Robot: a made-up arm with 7 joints. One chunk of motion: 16 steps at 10 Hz.
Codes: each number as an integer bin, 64 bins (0 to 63) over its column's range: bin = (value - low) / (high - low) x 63, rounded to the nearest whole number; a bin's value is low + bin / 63 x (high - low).
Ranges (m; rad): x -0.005..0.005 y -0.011..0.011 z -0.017..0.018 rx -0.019..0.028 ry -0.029..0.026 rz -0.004..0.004
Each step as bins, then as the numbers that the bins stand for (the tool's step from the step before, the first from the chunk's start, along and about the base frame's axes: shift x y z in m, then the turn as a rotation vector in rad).
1 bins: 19 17 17 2 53 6
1 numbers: -0.00198 -0.00506 -0.00756 -0.01751 0.01727 -0.00324
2 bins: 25 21 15 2 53 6
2 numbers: -0.00103 -0.00367 -0.00867 -0.01751 0.01727 -0.00324
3 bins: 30 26 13 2 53 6
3 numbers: -0.00024 -0.00192 -0.00978 -0.01751 0.01727 -0.00324
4 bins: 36 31 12 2 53 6
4 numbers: 0.00071 -0.00017 -0.01033 -0.01751 0.01727 -0.00324
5 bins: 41 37 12 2 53 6
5 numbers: 0.00151 0.00192 -0.01033 -0.01751 0.01727 -0.00324
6 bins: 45 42 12 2 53 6
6 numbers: 0.00214 0.00367 -0.01033 -0.01751 0.01727 -0.00324
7 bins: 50 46 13 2 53 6
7 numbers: 0.00294 0.00506 -0.00978 -0.01751 0.01727 -0.00324
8 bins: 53 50 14 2 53 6
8 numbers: 0.00341 0.00646 -0.00922 -0.01751 0.01727 -0.00324
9 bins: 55 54 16 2 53 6
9 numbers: 0.00373 0.00786 -0.00811 -0.01751 0.01727 -0.00324
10 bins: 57 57 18 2 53 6
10 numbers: 0.00405 0.00890 -0.00700 -0.01751 0.01727 -0.00324
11 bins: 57 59 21 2 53 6
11 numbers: 0.00405 0.00960 -0.00533 -0.01751 0.01727 -0.00324
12 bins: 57 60 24 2 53 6
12 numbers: 0.00405 0.00995 -0.00367 -0.01751 0.01727 -0.00324
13 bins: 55 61 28 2 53 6
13 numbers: 0.00373 0.01030 -0.00144 -0.01751 0.01727 -0.00324
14 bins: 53 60 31 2 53 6
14 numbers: 0.00341 0.00995 0.00022 -0.01751 0.01727 -0.00324
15 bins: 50 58 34 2 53 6
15 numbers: 0.00294 0.00925 0.00189 -0.01751 0.01727 -0.00324
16 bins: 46 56 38 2 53 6
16 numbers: 0.00230 0.00856 0.00411 -0.01751 0.01727 -0.00324
